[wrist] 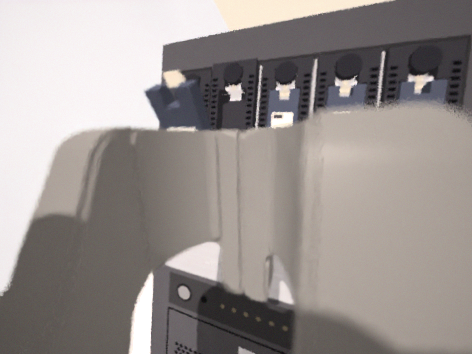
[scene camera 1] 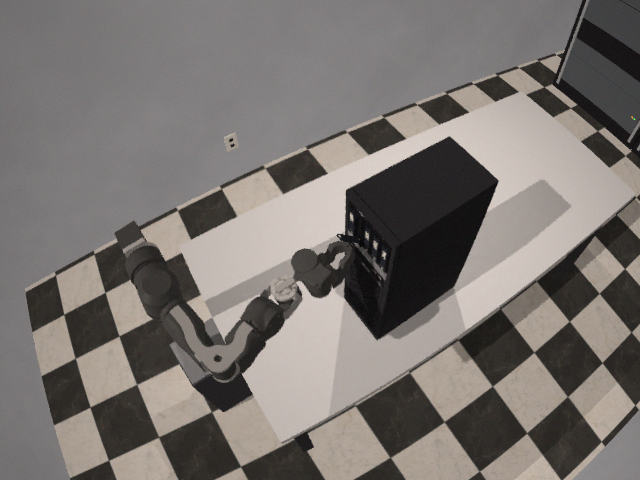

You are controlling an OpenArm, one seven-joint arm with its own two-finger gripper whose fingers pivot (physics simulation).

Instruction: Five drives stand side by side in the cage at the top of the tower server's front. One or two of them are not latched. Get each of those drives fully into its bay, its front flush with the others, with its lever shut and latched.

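You can find my gripper in the wrist view and in scene camera 1, and on my gripper (wrist: 359, 204) is the same spot as (scene camera 1: 340, 263).
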